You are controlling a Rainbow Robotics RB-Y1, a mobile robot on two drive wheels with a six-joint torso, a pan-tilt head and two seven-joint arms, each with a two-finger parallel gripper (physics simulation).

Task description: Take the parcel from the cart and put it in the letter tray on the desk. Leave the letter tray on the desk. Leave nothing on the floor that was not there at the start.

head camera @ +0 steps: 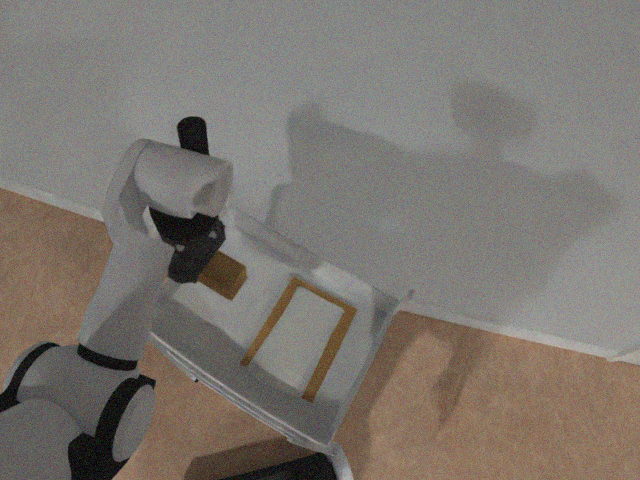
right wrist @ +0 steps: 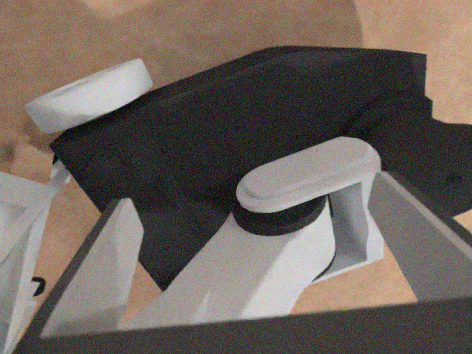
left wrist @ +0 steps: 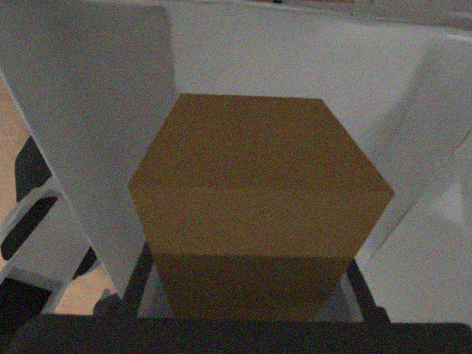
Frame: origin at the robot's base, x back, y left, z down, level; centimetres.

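Where they show: left gripper, fingertip midpoint: (head camera: 202, 266); right gripper, fingertip midpoint: (right wrist: 253, 202).
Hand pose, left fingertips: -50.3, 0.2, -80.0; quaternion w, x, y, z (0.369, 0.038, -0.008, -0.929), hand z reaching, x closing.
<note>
Things, the pixels of their top centre, and the offset from my left fingertips, as dx, dy, dz. "*": a spot on its surface instead. Level surfaces: height alone.
- brown box at its top centre: (left wrist: 248, 324) (head camera: 205, 258) +1.3, -1.1, -5.0
- cart at a spot on its surface: (right wrist: 22, 192) * +33.3, -17.1, +63.1
- brown three-sided outline at a spot on its surface: (head camera: 330, 353) * +18.3, -21.8, +12.7
- tan floor at its surface level: dz +80.0
My left gripper (head camera: 197, 271) (left wrist: 250, 256) is shut on the parcel, a brown box (head camera: 227, 276) (left wrist: 260, 220). The parcel is over the left part of the grey-white cart (head camera: 372, 341) (left wrist: 95, 125) in the head camera view, within its walls. It appears raised off the cart's floor, but the gap is hard to judge. My right gripper (right wrist: 253, 202) is open, with nothing between its fingers, and part of the cart (right wrist: 22, 192) shows at the left of the right wrist view. The letter tray and the desk do not show in these views.
A brown three-sided outline (head camera: 330, 353) lies on the cart's floor, right of the parcel. A pale wall (head camera: 361, 77) stands behind the cart, above a tan floor (head camera: 542, 413). The robot's dark base (right wrist: 200, 115) and white parts lie beyond the right fingers.
</note>
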